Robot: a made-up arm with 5 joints. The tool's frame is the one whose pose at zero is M. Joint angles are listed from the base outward.
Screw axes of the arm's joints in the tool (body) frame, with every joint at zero. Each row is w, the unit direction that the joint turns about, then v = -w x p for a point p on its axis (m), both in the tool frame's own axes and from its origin. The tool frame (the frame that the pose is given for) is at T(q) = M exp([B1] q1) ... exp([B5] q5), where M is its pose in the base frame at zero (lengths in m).
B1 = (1, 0, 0, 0, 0.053, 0.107)
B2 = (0, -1, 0, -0.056, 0, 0.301)
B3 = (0, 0, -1, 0.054, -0.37, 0)
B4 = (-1, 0, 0, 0, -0.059, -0.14)
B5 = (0, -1, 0, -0.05, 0, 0.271)
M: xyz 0.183 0.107 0.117 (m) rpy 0 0 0 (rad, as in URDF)
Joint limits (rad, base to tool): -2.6..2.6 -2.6..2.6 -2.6..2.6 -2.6..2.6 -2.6..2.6
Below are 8 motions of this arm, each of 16 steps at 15 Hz.
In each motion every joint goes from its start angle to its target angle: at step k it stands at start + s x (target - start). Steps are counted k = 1, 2, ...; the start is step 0. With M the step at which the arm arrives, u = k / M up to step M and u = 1 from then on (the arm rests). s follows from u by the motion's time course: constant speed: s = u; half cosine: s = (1 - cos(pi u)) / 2; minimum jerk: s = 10 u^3 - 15 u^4 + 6 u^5.
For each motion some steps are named. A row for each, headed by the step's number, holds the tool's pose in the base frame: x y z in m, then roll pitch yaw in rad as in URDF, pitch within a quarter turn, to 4 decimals.
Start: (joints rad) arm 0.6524 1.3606 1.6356 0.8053 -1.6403
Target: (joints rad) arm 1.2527 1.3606 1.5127 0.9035 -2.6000
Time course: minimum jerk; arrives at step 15
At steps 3, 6, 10, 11, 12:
3: 0.0559 0.2796 -0.2435 2.6752 0.5733 0.9034
6: 0.0481 0.3795 -0.1500 2.8055 0.2462 1.0674
10: 0.0124 0.4692 0.0703 2.9059 -0.3913 1.2333
11: 0.0035 0.4711 0.1133 2.9133 -0.5129 1.2562
12: -0.0034 0.4695 0.1440 2.9167 -0.6017 1.2724

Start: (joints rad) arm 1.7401 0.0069 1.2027 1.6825 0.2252
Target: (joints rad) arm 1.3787 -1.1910 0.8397 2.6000 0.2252
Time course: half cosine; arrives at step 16
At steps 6, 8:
6: -0.1514 0.1301 -0.1467 -0.2051 0.8487 0.5561
8: -0.1385 0.0950 -0.1626 -0.4397 0.8307 0.7614

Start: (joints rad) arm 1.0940 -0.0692 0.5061 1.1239 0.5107
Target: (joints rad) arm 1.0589 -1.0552 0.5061 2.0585 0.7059
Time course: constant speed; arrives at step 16
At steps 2, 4, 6, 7, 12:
2: 0.0918 0.0944 0.0401 -0.1936 0.0079 0.0257
4: 0.0747 0.1213 0.0192 -0.2892 0.0561 0.1998
6: 0.0522 0.1436 -0.0008 -0.3696 0.1102 0.3777
7: 0.0392 0.1526 -0.0103 -0.4038 0.1385 0.4682
12: -0.0365 0.1745 -0.0503 -0.5137 0.2795 0.9425

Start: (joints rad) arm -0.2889 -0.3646 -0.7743 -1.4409 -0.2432
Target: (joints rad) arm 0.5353 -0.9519 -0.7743 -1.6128 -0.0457
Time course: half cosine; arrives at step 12
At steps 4, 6, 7, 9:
4: 0.1520 0.3425 0.1617 1.8753 0.3676 1.0223
6: 0.1821 0.3286 0.1861 2.1455 0.2794 1.0524
7: 0.1944 0.3236 0.1942 2.2829 0.2356 1.0737
9: 0.2094 0.3209 0.2039 2.5139 0.1582 1.1212

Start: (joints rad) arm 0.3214 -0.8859 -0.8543 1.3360 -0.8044
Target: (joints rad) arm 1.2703 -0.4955 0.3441 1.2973 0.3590
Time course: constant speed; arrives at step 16
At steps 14, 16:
14: 0.1003 0.2156 0.0020 -0.1106 0.1810 0.4559
16: 0.0888 0.2004 0.0289 -0.0208 0.1131 0.3850

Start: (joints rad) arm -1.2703 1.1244 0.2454 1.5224 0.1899
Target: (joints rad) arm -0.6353 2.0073 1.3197 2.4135 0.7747
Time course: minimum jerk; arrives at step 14
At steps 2, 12, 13, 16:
2: 0.0077 0.0632 0.3230 -2.9796 -0.3534 1.1220
12: -0.0173 -0.2898 0.1657 -2.1109 -1.3673 0.1503
13: -0.0116 -0.2907 0.1558 -1.9927 -1.3627 0.0407
16: -0.0107 -0.2908 0.1542 -1.9741 -1.3617 0.0235

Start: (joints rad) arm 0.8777 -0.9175 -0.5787 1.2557 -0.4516
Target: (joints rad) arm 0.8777 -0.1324 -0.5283 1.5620 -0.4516
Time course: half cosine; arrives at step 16
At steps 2, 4, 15, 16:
2: 0.0498 0.3756 -0.0522 -0.1238 0.4444 0.9593
4: 0.0822 0.3584 -0.0477 -0.2077 0.4135 0.8560
15: 0.2549 0.1496 0.0545 -0.6747 0.0328 0.1609
16: 0.2557 0.1467 0.0562 -0.6781 0.0276 0.1538

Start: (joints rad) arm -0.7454 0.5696 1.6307 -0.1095 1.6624
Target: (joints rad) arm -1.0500 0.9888 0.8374 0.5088 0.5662
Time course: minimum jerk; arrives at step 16
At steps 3, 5, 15, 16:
3: -0.3009 0.0870 0.2420 2.5571 -0.5714 2.3984
5: -0.2934 0.0650 0.2611 2.6623 -0.6857 2.4366
15: -0.1118 0.0364 0.3300 -2.4033 -0.9904 1.5267
16: -0.1112 0.0365 0.3300 -2.4006 -0.9895 1.5236

